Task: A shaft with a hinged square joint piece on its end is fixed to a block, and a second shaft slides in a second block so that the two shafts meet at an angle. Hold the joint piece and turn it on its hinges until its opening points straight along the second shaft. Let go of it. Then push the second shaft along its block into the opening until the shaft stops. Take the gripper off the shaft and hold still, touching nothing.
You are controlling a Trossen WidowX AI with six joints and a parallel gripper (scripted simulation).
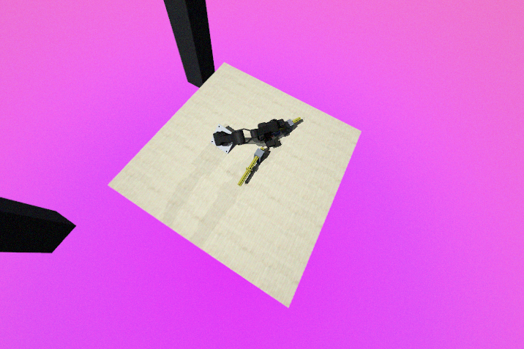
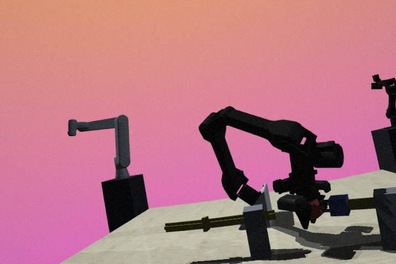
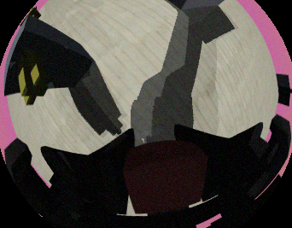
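The red square joint piece is 1 cm ahead of my gripper tip, 2 cm to the left of it and 5 cm above it.
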